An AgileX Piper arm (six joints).
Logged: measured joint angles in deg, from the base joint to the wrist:
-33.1, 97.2, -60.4, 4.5, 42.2, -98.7
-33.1, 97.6, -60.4, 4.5, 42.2, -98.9
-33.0, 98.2, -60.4, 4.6, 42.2, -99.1
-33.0, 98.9, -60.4, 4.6, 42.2, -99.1
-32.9, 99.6, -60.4, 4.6, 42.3, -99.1
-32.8, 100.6, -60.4, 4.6, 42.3, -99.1
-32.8, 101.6, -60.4, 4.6, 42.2, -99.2
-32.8, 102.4, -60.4, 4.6, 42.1, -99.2
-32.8, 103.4, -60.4, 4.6, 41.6, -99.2
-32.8, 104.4, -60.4, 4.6, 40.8, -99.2
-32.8, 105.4, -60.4, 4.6, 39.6, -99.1
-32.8, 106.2, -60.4, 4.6, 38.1, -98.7
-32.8, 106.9, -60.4, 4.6, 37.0, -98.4
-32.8, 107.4, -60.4, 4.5, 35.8, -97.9
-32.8, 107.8, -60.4, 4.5, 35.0, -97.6
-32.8, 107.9, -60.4, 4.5, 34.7, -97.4
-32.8, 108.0, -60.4, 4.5, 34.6, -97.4
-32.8, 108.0, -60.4, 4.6, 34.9, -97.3
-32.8, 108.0, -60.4, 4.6, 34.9, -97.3
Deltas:
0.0, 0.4, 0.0, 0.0, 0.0, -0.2
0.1, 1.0, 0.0, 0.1, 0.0, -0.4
0.1, 1.7, 0.0, 0.1, 0.0, -0.4
0.2, 2.4, 0.0, 0.1, 0.1, -0.4
0.3, 3.4, 0.0, 0.1, 0.1, -0.4
0.3, 4.4, 0.0, 0.1, 0.0, -0.5
0.3, 5.2, 0.0, 0.1, -0.1, -0.5
0.3, 6.2, 0.0, 0.1, -0.6, -0.5
0.3, 7.2, 0.0, 0.1, -1.4, -0.5
0.3, 8.2, 0.0, 0.1, -2.6, -0.4
0.3, 9.0, 0.0, 0.1, -4.1, 0.0
0.3, 9.7, 0.0, 0.1, -5.2, 0.3
0.3, 10.2, 0.0, 0.0, -6.4, 0.8
0.3, 10.6, 0.0, 0.0, -7.2, 1.1
0.3, 10.7, 0.0, 0.0, -7.5, 1.3
0.3, 10.8, 0.0, 0.0, -7.6, 1.3
0.3, 10.8, 0.0, 0.1, -7.3, 1.4
0.3, 10.8, 0.0, 0.1, -7.3, 1.4

